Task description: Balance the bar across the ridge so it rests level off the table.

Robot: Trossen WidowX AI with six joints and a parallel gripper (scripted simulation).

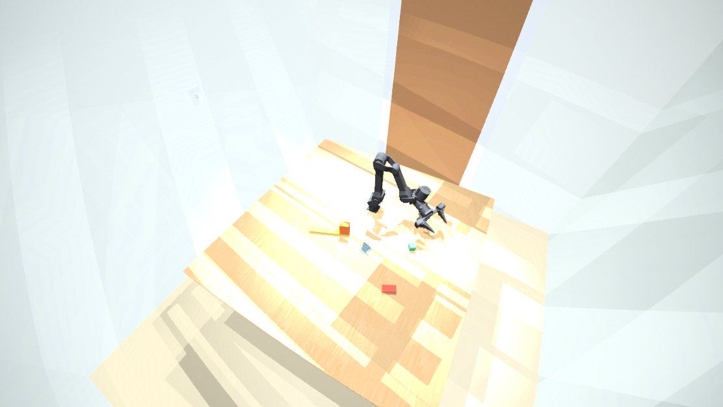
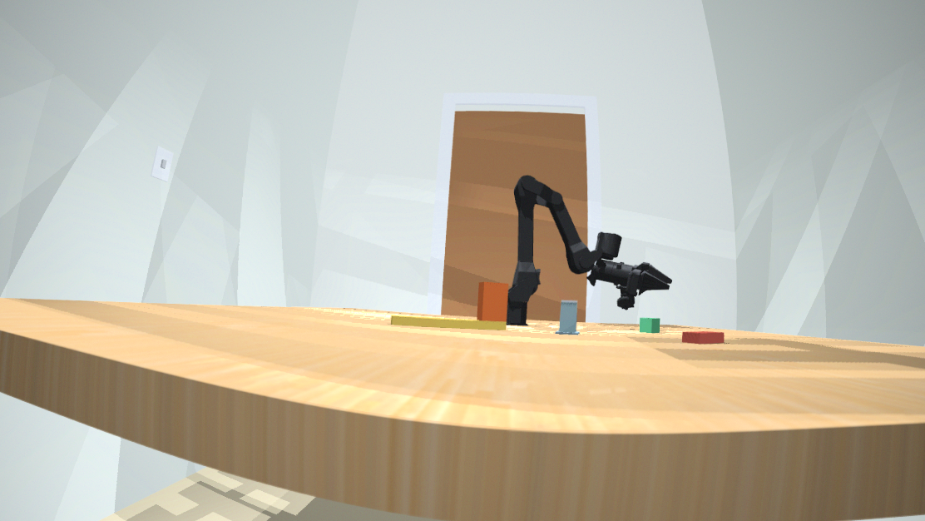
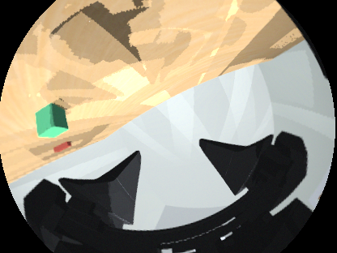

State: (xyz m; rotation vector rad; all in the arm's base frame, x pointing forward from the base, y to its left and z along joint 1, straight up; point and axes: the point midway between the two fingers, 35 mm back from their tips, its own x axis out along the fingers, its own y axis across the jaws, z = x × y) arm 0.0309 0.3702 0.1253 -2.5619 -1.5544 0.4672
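Now: gripper tip 37 cm short of the flat red block, 11 cm to the left of it and 11 cm above it. From my gripper tip the other things lie so: green cube: 11 cm ahead, 10 cm to the right, 10 cm below.
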